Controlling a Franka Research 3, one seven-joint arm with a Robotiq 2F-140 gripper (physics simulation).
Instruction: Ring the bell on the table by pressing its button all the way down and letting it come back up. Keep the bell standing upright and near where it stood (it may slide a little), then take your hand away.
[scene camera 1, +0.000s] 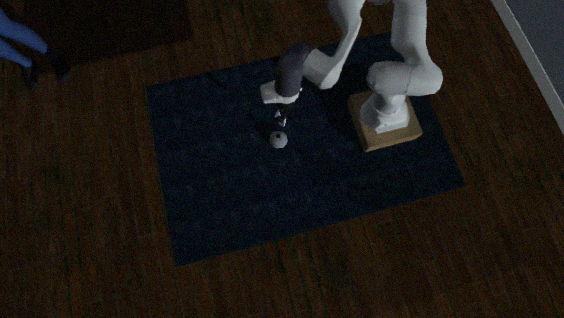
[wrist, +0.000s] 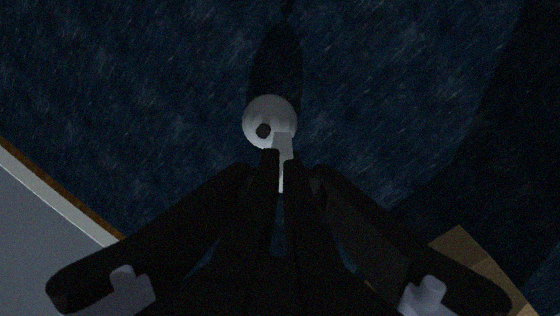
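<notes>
The bell, a light grey dome (scene camera 1: 278, 140) (wrist: 267, 112), stands upright on the dark blue mat. Its small dark button (scene camera 1: 278, 136) (wrist: 263, 131) shows on top of the dome in both views. My gripper (scene camera 1: 282, 123) (wrist: 282, 145) is shut with nothing between its fingers. In the scene view its tips are above the bell and a little towards the arm's side, apart from the dome. In the wrist view the fingertips overlap the lower right edge of the dome, beside the button, which is uncovered.
The dark blue mat (scene camera 1: 225, 200) (wrist: 150, 75) lies under the bell. The robot's base stands on a wooden block (scene camera 1: 392, 141) (wrist: 457, 242) to the right. A person's blue-clad legs (scene camera 1: 22, 37) show at the upper left. A pale wall edge (scene camera 1: 530, 65) runs at the upper right.
</notes>
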